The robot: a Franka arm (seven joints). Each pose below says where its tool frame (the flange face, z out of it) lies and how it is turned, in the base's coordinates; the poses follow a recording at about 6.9 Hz.
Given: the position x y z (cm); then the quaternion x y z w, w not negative.
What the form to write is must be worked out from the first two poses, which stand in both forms.
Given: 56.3, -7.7, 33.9, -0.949, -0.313, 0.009, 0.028
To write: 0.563, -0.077, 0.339, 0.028, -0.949, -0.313, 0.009
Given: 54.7, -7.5, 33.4, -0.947, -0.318, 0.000, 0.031
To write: 0.547, -0.075, 0.334, 0.031, -0.947, -0.318, 0.000
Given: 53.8, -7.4, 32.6, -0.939, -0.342, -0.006, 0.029
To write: 0.538, -0.074, 0.326, 0.029, -0.939, -0.342, -0.006
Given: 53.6, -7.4, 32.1, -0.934, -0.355, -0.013, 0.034
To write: 0.536, -0.074, 0.321, 0.034, -0.934, -0.355, -0.013
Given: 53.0, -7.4, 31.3, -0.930, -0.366, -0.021, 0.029
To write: 0.530, -0.074, 0.313, 0.029, -0.930, -0.366, -0.021
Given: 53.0, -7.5, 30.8, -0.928, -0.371, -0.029, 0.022
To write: 0.530, -0.075, 0.308, 0.022, -0.928, -0.371, -0.029
